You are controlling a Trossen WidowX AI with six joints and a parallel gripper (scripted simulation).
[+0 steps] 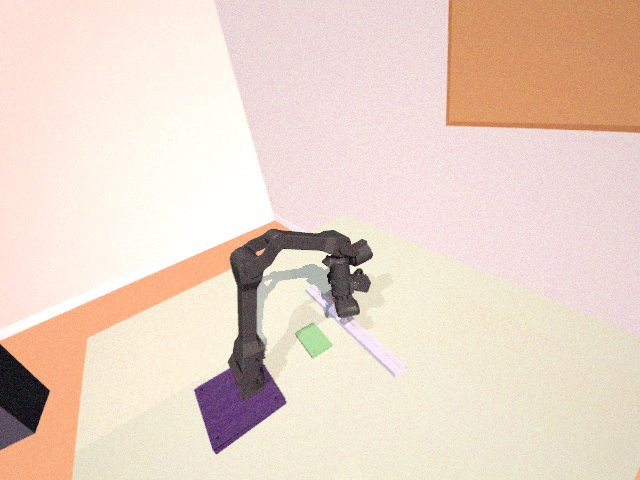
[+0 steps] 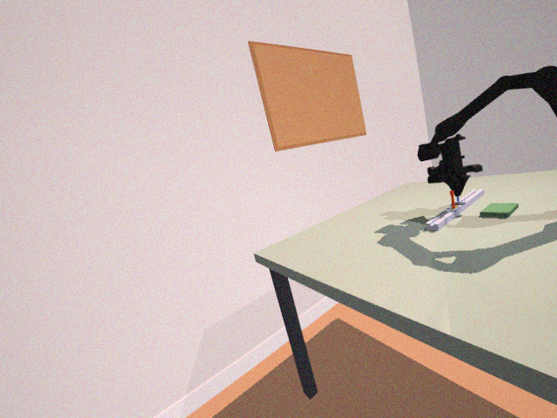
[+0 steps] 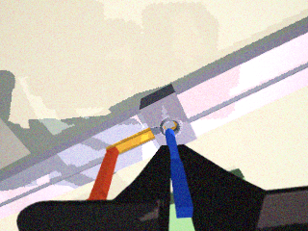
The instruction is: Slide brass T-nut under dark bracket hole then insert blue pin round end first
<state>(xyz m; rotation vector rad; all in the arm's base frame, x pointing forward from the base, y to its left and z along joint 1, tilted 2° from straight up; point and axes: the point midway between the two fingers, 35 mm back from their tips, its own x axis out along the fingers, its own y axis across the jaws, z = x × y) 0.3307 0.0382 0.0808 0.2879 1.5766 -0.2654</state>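
Right now my gripper tip is 20 mm to the right of the brass T-nut and 10 mm above it. From my gripper tip the other things lie so: aluminum rail: 40 mm below; then green tray: 130 mm behind, 50 mm below, 20 mm to the right; then blue pin: right at my gripper tip.
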